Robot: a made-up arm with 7 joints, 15 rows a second.
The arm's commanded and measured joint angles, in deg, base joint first. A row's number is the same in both.
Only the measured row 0 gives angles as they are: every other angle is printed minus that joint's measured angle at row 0.
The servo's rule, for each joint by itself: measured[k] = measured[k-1] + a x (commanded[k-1-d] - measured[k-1]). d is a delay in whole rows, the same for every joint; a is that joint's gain. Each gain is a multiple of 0.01, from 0.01 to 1. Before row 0 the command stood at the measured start. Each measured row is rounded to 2 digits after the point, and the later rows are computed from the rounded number. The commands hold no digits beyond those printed.
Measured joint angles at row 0:
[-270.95 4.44 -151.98 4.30 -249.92 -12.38 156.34]
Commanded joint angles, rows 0 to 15:
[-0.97 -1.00 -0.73 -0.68 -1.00 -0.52 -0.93]
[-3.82 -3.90 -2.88 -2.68 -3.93 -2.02 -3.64]
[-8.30 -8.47 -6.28 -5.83 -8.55 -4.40 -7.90]
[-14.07 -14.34 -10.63 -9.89 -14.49 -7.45 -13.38]
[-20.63 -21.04 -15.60 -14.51 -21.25 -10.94 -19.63]
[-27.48 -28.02 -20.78 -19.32 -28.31 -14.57 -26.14]
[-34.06 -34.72 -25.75 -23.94 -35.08 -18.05 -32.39]
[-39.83 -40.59 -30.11 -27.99 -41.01 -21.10 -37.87]
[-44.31 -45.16 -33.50 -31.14 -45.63 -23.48 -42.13]
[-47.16 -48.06 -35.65 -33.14 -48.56 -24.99 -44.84]
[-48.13 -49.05 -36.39 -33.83 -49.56 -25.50 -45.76]
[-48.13 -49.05 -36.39 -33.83 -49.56 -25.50 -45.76]
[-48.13 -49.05 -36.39 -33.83 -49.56 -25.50 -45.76]
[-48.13 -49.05 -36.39 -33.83 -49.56 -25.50 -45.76]
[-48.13 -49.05 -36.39 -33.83 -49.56 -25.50 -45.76]
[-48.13 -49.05 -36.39 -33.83 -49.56 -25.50 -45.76]
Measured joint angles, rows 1 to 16:
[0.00 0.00 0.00 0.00 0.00 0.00 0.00]
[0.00 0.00 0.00 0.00 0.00 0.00 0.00]
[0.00 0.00 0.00 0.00 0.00 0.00 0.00]
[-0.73 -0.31 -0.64 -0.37 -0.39 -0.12 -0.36]
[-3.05 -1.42 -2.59 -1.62 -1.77 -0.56 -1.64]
[-6.99 -3.61 -5.80 -3.89 -4.41 -1.44 -4.08]
[-12.30 -6.94 -10.00 -7.13 -8.34 -2.82 -7.71]
[-18.55 -11.31 -14.87 -11.12 -13.37 -4.69 -12.36]
[-25.25 -16.49 -20.01 -15.55 -19.20 -6.96 -17.73]
[-31.86 -22.14 -25.00 -20.08 -25.39 -9.51 -23.45]
[-37.84 -27.86 -29.45 -24.35 -31.48 -12.18 -29.07]
[-42.69 -33.22 -32.97 -28.02 -37.00 -14.78 -34.16]
[-46.04 -37.82 -35.30 -30.78 -41.51 -17.13 -38.33]
[-47.61 -41.30 -36.25 -32.43 -44.65 -19.06 -41.23]
[-48.00 -43.70 -36.37 -33.19 -46.56 -20.54 -43.00]
[-48.10 -45.36 -36.39 -33.54 -47.73 -21.68 -44.08]
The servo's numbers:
d 3
a 0.75 0.31 0.87 0.54 0.39 0.23 0.39

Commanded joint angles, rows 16 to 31:
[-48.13 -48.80 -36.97 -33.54 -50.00 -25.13 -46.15]
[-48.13 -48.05 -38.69 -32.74 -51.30 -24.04 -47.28]
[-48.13 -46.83 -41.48 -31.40 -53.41 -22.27 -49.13]
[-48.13 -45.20 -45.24 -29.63 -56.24 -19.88 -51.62]
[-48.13 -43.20 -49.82 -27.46 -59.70 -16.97 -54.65]
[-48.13 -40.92 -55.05 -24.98 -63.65 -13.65 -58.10]
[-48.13 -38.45 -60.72 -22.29 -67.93 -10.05 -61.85]
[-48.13 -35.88 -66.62 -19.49 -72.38 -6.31 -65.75]
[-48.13 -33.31 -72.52 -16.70 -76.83 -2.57 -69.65]
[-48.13 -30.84 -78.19 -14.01 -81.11 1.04 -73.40]
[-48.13 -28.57 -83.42 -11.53 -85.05 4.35 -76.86]
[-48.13 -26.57 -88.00 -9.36 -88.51 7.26 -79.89]
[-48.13 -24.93 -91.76 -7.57 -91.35 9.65 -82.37]
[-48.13 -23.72 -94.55 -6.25 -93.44 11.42 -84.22]
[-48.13 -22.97 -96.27 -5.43 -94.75 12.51 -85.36]
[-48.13 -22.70 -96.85 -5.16 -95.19 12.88 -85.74]
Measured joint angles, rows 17 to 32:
[-48.12 -46.50 -36.39 -33.70 -48.44 -22.56 -44.74]
[-48.13 -47.29 -36.39 -33.77 -48.88 -23.24 -45.14]
[-48.13 -47.84 -36.39 -33.80 -49.15 -23.76 -45.38]
[-48.13 -48.14 -36.89 -33.66 -49.48 -24.08 -45.68]
[-48.13 -48.11 -38.46 -33.16 -50.19 -24.07 -46.30]
[-48.13 -47.71 -41.09 -32.21 -51.45 -23.66 -47.40]
[-48.13 -46.93 -44.70 -30.82 -53.32 -22.79 -49.05]
[-48.13 -45.77 -49.15 -29.01 -55.81 -21.45 -51.23]
[-48.13 -44.27 -54.28 -26.83 -58.87 -19.66 -53.91]
[-48.13 -42.47 -59.88 -24.38 -62.40 -17.45 -57.01]
[-48.13 -40.43 -65.74 -21.74 -66.29 -14.89 -60.42]
[-48.13 -38.22 -71.64 -19.02 -70.40 -12.06 -64.02]
[-48.13 -35.93 -77.34 -16.31 -74.58 -9.05 -67.68]
[-48.13 -33.65 -82.63 -13.73 -78.66 -5.97 -71.26]
[-48.13 -31.46 -87.30 -11.37 -82.50 -2.93 -74.63]
[-48.13 -29.44 -91.18 -9.32 -85.95 -0.04 -77.65]

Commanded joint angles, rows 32 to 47:
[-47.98 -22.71 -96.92 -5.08 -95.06 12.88 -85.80]
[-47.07 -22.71 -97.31 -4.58 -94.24 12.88 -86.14]
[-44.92 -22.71 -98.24 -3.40 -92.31 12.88 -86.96]
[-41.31 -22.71 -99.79 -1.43 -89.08 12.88 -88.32]
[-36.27 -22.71 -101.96 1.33 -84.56 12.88 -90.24]
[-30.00 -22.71 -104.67 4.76 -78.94 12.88 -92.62]
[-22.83 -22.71 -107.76 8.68 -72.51 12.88 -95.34]
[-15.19 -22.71 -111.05 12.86 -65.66 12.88 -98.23]
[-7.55 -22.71 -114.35 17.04 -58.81 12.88 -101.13]
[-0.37 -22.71 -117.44 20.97 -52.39 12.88 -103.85]
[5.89 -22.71 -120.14 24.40 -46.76 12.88 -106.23]
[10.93 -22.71 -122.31 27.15 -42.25 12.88 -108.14]
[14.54 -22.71 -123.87 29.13 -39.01 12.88 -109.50]
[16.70 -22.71 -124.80 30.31 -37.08 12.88 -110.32]
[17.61 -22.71 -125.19 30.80 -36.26 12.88 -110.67]
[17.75 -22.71 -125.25 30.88 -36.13 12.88 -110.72]
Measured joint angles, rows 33 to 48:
[-48.13 -27.67 -94.11 -7.66 -88.87 2.60 -80.21]
[-48.13 -26.21 -95.99 -6.46 -91.16 4.88 -82.22]
[-48.13 -25.12 -96.74 -5.76 -92.73 6.72 -83.59]
[-48.02 -24.37 -96.90 -5.39 -93.64 8.14 -84.45]
[-47.31 -23.86 -97.26 -4.95 -93.87 9.23 -85.11]
[-45.52 -23.50 -98.11 -4.11 -93.26 10.07 -85.83]
[-42.36 -23.26 -99.57 -2.66 -91.63 10.72 -86.80]
[-37.79 -23.09 -101.65 -0.51 -88.87 11.22 -88.14]
[-31.95 -22.97 -104.28 2.34 -85.00 11.60 -89.89]
[-25.11 -22.89 -107.31 5.76 -80.13 11.89 -92.02]
[-17.67 -22.83 -110.56 9.59 -74.49 12.12 -94.44]
[-10.08 -22.79 -113.86 13.61 -68.37 12.29 -97.05]
[-2.80 -22.77 -116.97 17.58 -62.14 12.43 -99.70]
[3.72 -22.75 -119.73 21.26 -56.14 12.53 -102.25]
[9.13 -22.74 -121.97 24.44 -50.72 12.61 -104.55]
[13.19 -22.73 -123.62 26.97 -46.15 12.67 -106.48]

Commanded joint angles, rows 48 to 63:
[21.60 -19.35 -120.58 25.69 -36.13 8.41 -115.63]
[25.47 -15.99 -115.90 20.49 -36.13 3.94 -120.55]
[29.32 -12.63 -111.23 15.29 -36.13 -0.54 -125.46]
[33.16 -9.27 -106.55 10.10 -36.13 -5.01 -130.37]
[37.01 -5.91 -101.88 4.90 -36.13 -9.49 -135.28]
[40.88 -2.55 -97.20 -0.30 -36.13 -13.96 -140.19]
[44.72 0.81 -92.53 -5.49 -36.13 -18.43 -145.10]
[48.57 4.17 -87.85 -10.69 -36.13 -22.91 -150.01]
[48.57 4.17 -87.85 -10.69 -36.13 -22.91 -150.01]
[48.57 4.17 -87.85 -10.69 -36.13 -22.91 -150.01]
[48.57 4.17 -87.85 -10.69 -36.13 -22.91 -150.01]
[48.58 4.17 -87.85 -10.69 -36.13 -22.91 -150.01]
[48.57 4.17 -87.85 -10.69 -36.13 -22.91 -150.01]
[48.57 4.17 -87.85 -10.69 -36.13 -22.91 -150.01]
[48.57 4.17 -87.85 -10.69 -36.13 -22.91 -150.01]
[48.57 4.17 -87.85 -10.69 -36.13 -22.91 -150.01]
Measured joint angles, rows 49 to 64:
[15.82 -22.72 -124.65 28.77 -42.61 12.72 -107.98]
[17.16 -22.72 -125.12 29.87 -40.13 12.76 -109.03]
[17.60 -22.72 -125.23 30.42 -38.57 12.79 -109.69]
[20.60 -21.68 -121.18 27.87 -37.62 11.78 -112.01]
[24.25 -19.92 -116.59 23.88 -37.04 9.98 -115.34]
[28.05 -17.66 -111.93 19.24 -36.69 7.56 -119.29]
[31.88 -15.06 -107.25 14.30 -36.47 4.67 -123.61]
[35.73 -12.22 -102.58 9.22 -36.34 1.41 -128.16]
[39.59 -9.22 -97.90 4.08 -36.26 -2.13 -132.85]
[43.44 -6.11 -93.23 -1.09 -36.21 -5.88 -137.63]
[47.29 -2.92 -88.55 -6.27 -36.18 -9.80 -142.46]
[48.25 -0.72 -87.94 -8.66 -36.16 -12.82 -145.40]
[48.49 0.80 -87.86 -9.76 -36.15 -15.14 -147.20]
[48.55 1.84 -87.85 -10.26 -36.14 -16.93 -148.30]
[48.57 2.56 -87.85 -10.49 -36.14 -18.31 -148.97]
[48.57 3.06 -87.85 -10.60 -36.14 -19.37 -149.38]

